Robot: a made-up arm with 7 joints. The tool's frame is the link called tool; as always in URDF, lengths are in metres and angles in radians.
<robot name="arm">
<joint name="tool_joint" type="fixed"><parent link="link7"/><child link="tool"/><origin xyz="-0.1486 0.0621 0.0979" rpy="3.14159 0 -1.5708"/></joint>
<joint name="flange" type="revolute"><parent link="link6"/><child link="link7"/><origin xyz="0.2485 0.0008 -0.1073" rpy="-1.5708 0 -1.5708"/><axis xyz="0 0 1"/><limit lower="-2.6" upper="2.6"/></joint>
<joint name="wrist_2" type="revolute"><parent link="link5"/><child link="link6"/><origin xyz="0.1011 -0.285 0.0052" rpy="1.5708 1.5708 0"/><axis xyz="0 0 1"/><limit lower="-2.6" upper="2.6"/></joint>
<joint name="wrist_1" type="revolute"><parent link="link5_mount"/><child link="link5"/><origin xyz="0.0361 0.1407 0.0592" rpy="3.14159 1.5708 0"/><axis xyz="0 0 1"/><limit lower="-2.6" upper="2.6"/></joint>
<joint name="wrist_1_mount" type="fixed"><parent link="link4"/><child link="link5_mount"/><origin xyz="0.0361 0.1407 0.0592"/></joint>
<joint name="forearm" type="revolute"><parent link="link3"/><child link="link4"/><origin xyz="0.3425 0.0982 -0.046" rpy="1.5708 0 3.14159"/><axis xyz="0 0 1"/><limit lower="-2.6" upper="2.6"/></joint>
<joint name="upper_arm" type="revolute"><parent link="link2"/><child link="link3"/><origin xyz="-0.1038 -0.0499 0.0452" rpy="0 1.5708 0"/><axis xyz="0 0 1"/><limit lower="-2.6" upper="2.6"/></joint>
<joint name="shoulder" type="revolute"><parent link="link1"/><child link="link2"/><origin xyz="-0.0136 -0.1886 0.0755" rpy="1.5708 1.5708 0"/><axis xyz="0 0 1"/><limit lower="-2.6" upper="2.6"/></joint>
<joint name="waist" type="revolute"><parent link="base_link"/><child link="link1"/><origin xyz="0 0 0.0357" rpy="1.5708 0 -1.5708"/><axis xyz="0 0 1"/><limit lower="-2.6" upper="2.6"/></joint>
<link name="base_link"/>
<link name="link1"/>
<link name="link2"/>
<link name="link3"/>
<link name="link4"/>
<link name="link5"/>
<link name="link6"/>
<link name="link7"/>
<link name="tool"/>
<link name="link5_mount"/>
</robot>
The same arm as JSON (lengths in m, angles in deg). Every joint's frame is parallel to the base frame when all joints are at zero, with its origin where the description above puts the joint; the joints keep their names.
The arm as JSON. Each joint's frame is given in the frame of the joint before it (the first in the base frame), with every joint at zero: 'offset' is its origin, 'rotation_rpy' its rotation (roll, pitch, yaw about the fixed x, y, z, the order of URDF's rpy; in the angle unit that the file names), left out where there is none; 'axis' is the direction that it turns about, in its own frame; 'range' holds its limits. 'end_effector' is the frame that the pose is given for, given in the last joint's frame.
{"length_unit": "m", "angle_unit": "deg", "chain": [{"id": "waist", "offset": [0.0, 0.0, 0.0357], "axis": [-1.0, 0.0, 0.0], "range": [-148.97, 148.97]}, {"id": "shoulder", "offset": [-0.0755, 0.0136, -0.1886], "axis": [0.0, 0.0, -1.0], "range": [-148.97, 148.97]}, {"id": "upper_arm", "offset": [-0.1038, 0.0499, -0.0452], "axis": [1.0, 0.0, 0.0], "range": [-148.97, 148.97]}, {"id": "forearm", "offset": [-0.046, -0.0982, 0.3425], "axis": [0.0, -1.0, 0.0], "range": [-148.97, 148.97]}, {"id": "wrist_1", "offset": [0.2814, -0.1184, -0.0722], "axis": [0.0, 0.0, 1.0], "range": [-148.97, 148.97]}, {"id": "wrist_2", "offset": [0.285, 0.1011, 0.0052], "axis": [1.0, 0.0, 0.0], "range": [-148.97, 148.97]}, {"id": "flange", "offset": [-0.1073, 0.0008, -0.2485], "axis": [0.0, 0.0, -1.0], "range": [-148.97, 148.97]}], "end_effector": {"offset": [-0.0621, 0.1486, -0.0979], "rotation_rpy": [0.0, 0.0, 0.0]}}
